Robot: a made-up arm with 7 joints. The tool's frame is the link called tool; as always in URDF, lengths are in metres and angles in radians.
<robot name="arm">
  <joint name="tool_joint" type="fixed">
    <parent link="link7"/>
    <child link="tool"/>
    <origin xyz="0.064 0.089 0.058" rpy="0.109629 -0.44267 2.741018"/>
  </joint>
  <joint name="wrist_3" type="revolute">
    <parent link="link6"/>
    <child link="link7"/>
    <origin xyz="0.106 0.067 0.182" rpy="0 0 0"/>
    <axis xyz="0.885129 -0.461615 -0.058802"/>
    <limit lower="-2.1" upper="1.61"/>
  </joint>
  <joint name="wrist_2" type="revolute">
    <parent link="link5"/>
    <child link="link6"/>
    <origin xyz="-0.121 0.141 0.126" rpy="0 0 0"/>
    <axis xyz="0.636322 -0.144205 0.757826"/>
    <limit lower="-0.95" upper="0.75"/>
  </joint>
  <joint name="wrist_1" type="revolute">
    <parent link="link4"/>
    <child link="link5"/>
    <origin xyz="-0.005 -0.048 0.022" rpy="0 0 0"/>
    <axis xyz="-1 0 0"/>
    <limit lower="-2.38" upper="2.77"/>
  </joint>
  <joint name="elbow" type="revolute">
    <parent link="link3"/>
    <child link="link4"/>
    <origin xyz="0.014 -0.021 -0.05" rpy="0 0 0"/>
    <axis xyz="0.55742 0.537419 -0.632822"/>
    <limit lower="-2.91" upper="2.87"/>
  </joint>
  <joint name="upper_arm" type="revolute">
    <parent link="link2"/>
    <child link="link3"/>
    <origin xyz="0.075 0.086 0.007" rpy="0 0 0"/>
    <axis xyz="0 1 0"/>
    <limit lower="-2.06" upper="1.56"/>
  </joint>
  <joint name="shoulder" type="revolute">
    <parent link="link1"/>
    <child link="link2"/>
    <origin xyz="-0.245 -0.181 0.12" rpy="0 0 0"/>
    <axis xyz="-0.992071 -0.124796 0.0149"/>
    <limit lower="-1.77" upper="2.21"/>
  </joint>
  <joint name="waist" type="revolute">
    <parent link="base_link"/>
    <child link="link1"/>
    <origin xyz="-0.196 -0.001 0.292" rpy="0 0 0"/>
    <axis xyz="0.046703 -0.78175 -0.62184"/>
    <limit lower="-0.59" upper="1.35"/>
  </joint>
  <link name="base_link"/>
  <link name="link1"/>
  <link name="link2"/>
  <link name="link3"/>
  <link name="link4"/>
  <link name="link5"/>
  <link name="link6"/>
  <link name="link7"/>
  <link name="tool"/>
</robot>
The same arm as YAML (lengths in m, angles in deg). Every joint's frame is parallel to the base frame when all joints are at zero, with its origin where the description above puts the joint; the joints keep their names.
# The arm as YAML. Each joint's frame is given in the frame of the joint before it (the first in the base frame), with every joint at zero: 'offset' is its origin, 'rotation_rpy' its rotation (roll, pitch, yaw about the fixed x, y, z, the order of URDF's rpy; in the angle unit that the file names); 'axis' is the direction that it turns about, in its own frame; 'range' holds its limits. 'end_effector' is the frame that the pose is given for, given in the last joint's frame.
length_unit: m
angle_unit: deg
chain:
  - id: waist
    offset: [-0.196, -0.001, 0.292]
    rotation_rpy: [0.0, 0.0, 0.0]
    axis: [0.046699, -0.781789, -0.621791]
    range: [-33.8, 77.35]
  - id: shoulder
    offset: [-0.245, -0.181, 0.12]
    rotation_rpy: [0.0, 0.0, 0.0]
    axis: [-0.992071, -0.124796, 0.0149]
    range: [-101.41, 126.62]
  - id: upper_arm
    offset: [0.075, 0.086, 0.007]
    rotation_rpy: [0.0, 0.0, 0.0]
    axis: [0.0, 1.0, 0.0]
    range: [-118.03, 89.38]
  - id: elbow
    offset: [0.014, -0.021, -0.05]
    rotation_rpy: [0.0, 0.0, 0.0]
    axis: [0.55742, 0.537419, -0.632822]
    range: [-166.73, 164.44]
  - id: wrist_1
    offset: [-0.005, -0.048, 0.022]
    rotation_rpy: [0.0, 0.0, 0.0]
    axis: [-1.0, 0.0, 0.0]
    range: [-136.36, 158.71]
  - id: wrist_2
    offset: [-0.121, 0.141, 0.126]
    rotation_rpy: [0.0, 0.0, 0.0]
    axis: [0.636322, -0.144205, 0.757826]
    range: [-54.43, 42.97]
  - id: wrist_3
    offset: [0.106, 0.067, 0.182]
    rotation_rpy: [0.0, 0.0, 0.0]
    axis: [0.885129, -0.461615, -0.058802]
    range: [-120.32, 92.25]
end_effector:
  offset: [0.064, 0.089, 0.058]
  rotation_rpy: [6.28, -25.36, 157.05]

